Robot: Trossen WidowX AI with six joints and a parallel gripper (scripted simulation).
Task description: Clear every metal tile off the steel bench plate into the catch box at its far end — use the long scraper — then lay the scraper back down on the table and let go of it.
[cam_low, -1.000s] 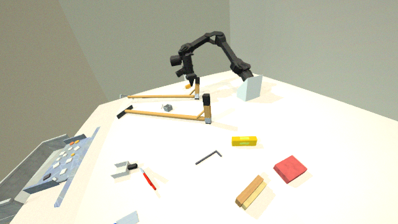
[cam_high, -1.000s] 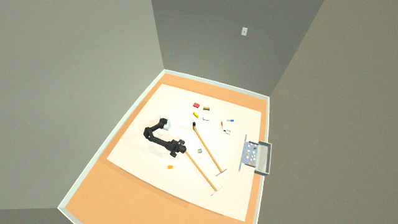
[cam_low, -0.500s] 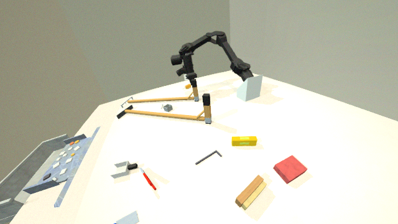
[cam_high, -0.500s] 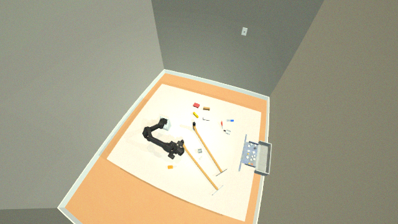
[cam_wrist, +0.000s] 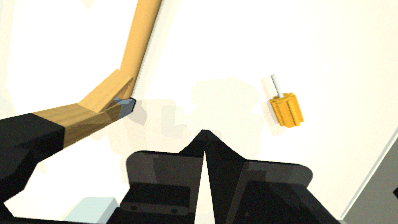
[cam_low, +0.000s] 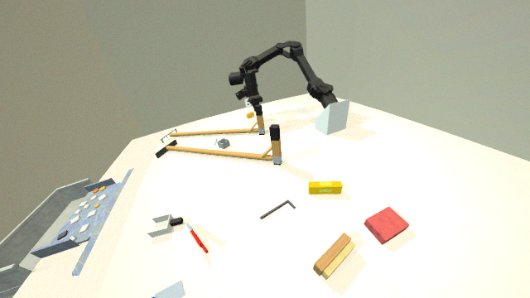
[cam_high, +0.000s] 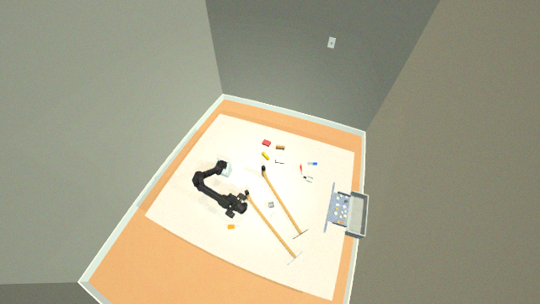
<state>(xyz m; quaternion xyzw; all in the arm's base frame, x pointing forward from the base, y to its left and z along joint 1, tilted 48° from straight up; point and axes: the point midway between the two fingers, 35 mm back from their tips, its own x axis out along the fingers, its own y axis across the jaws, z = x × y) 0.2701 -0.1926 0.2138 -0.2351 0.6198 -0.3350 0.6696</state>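
Right now the long scraper is 27 cm ahead of my gripper tip, 19 cm to the left of it and 1 cm below it. The rest, counted from my gripper tip: orange piece: 13 cm to the right, 6 cm below, 1 cm ahead; small grey box: 22 cm ahead, 14 cm to the left, 7 cm below; yellow level: 56 cm to the left, 5 cm below, 1 cm ahead.
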